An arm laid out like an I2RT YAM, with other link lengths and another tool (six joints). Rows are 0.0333 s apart.
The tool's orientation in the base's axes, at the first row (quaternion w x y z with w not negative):
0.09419 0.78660 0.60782 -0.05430
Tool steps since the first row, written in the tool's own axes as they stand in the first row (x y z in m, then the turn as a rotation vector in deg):
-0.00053 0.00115 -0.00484 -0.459 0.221 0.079
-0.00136 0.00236 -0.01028 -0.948 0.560 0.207
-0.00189 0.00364 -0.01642 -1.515 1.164 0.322
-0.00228 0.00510 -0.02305 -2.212 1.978 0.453
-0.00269 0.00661 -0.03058 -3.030 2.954 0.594
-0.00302 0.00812 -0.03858 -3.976 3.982 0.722
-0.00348 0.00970 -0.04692 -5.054 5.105 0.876
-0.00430 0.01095 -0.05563 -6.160 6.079 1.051
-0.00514 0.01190 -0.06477 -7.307 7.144 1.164
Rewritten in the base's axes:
0.00084 0.00026 0.00493 0.099 -0.505 0.033
0.00163 0.00034 0.01050 0.305 -1.077 0.033
0.00256 0.00084 0.01671 0.748 -1.785 0.084
0.00368 0.00154 0.02338 1.360 -2.671 0.162
0.00481 0.00240 0.03094 2.099 -3.712 0.269
0.00596 0.00343 0.03894 2.855 -4.885 0.417
0.00712 0.00440 0.04730 3.669 -6.211 0.575
0.00787 0.00518 0.05607 4.333 -7.532 0.705
0.00831 0.00611 0.06524 5.073 -8.900 0.911

